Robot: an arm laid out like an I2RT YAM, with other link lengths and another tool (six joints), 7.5 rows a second.
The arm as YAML. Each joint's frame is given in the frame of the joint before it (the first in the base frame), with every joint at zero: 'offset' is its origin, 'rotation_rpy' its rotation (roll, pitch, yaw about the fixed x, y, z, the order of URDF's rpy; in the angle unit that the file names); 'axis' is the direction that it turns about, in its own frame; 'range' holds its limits. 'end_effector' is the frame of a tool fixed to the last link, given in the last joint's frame.
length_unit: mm
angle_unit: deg
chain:
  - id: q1
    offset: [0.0, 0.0, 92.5]
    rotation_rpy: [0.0, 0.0, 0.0]
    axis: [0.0, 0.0, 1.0]
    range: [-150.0, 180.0]
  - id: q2
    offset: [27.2, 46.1, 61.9]
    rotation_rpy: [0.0, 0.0, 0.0]
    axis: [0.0, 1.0, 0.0]
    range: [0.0, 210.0]
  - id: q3
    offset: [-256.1, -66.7, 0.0]
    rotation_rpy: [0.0, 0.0, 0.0]
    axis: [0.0, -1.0, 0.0]
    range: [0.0, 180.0]
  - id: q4
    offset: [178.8, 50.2, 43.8]
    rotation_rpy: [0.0, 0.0, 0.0]
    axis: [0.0, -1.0, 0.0]
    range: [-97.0, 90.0]
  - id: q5
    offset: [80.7, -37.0, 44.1]
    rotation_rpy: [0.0, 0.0, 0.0]
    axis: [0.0, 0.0, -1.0]
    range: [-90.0, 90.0]
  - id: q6
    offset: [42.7, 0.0, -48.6]
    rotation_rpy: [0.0, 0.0, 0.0]
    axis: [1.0, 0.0, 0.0]
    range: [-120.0, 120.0]
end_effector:
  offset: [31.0, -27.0, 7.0]
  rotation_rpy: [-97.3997, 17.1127, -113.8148]
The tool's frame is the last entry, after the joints.
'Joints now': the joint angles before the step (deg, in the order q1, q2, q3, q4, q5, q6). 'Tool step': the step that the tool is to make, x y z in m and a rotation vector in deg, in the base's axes. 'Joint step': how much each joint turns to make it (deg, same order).
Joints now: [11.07, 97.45, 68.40, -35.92, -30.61, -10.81]
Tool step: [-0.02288, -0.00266, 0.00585, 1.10, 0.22, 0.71]
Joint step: [0.00, -5.29, -4.13, -1.27, -1.32, -0.20]
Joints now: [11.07, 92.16, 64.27, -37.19, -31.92, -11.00]
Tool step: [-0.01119, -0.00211, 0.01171, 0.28, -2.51, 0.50]
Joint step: [-0.02, -4.20, -1.45, -0.58, -0.04, -0.66]
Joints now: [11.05, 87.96, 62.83, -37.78, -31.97, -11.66]
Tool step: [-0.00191, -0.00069, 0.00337, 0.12, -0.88, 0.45]
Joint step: [-0.15, -0.89, -0.09, -0.27, -0.23, -0.66]
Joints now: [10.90, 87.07, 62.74, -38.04, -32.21, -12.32]
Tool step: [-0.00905, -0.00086, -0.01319, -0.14, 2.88, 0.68]
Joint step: [-0.03, 0.08, -2.91, -0.16, -0.68, -0.54]
